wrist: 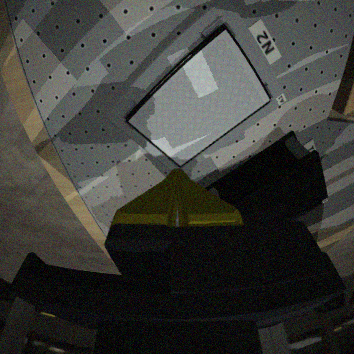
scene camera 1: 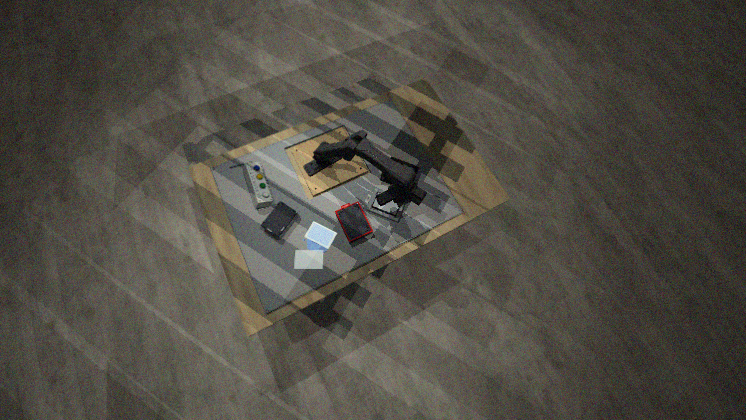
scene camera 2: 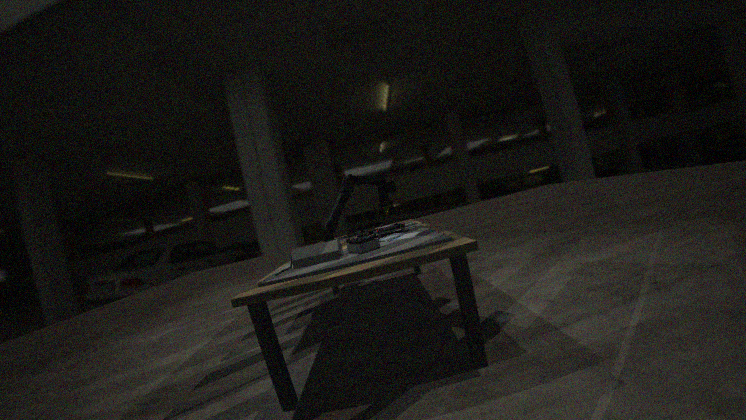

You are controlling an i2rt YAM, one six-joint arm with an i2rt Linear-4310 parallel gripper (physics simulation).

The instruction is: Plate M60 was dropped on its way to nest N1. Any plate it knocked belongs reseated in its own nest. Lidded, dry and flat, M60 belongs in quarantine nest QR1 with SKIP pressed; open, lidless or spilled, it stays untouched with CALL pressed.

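Frame: origin at the arm's base, x ahead, y left, z up, level; millimetres.
Seen in the pictures: gripper, between the fingertips: (wrist: 176, 174) (scene camera 2: 388, 216); arm's base, origin of its link: (scene camera 1: 323, 162).
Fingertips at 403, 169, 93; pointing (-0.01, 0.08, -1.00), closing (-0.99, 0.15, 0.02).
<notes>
Offsets run from my fingertips to a thing's top centre, as dx, dy, dz. "spot": to the spot under its first point.
My gripper (wrist: 176, 174) (scene camera 2: 386, 210) is shut, its yellow fingertips together with nothing visible between them. In the wrist view the tips appear at the near corner of the N2 rectangle @(spot: -29, -27, -57) (wrist: 200, 112), light grey with a dark rim; whether a clear plate lies in it is hard to tell. A black plate-like block @(-128, +119, -30) (wrist: 265, 182) lies right of the tips. In scene camera 1, a white plate @(-76, -377, -79) (scene camera 1: 320, 234) lies over a blue patch @(spot: -41, -423, -92) (scene camera 1: 316, 246), beside a flat pale rectangle @(spot: -8, -484, -85) (scene camera 1: 308, 259). Red-edged nest QR1 @(-39, -216, -48) (scene camera 1: 354, 221) is dark inside. The button box @(spot: -420, -490, -20) (scene camera 1: 258, 183) has blue, yellow, green and white buttons, labels unreadable.
A dark box @(spot: -226, -495, -38) (scene camera 1: 280, 219) stands between the button box and the white plate. The arm is mounted on a wooden board (scene camera 1: 316, 183). The arm hides part of the table by N2 in scene camera 1. Wooden edging (scene camera 1: 224, 250) borders the perforated grey top.
</notes>
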